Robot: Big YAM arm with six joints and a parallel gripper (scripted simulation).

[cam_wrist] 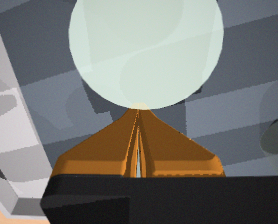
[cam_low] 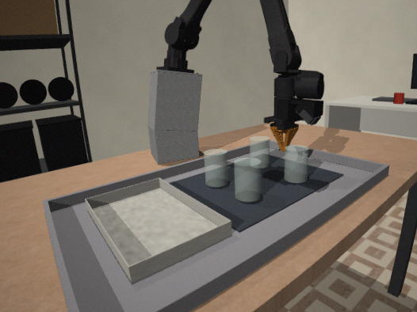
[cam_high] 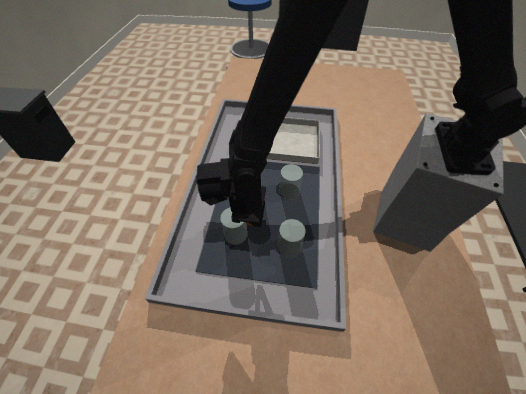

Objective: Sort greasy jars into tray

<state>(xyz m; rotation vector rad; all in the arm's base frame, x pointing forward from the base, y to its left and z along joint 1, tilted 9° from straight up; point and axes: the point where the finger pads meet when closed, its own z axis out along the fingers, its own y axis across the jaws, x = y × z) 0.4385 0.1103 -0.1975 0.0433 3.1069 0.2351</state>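
My gripper is now 20 mm past the rimmed steel table top, 200 mm to the left of it and 80 mm above it. The rest, counted from my hand: pale tray (30 mm behind, 410 mm to the right, 70 mm below); dark drying mat (30 mm behind, 90 mm to the right, 80 mm below).
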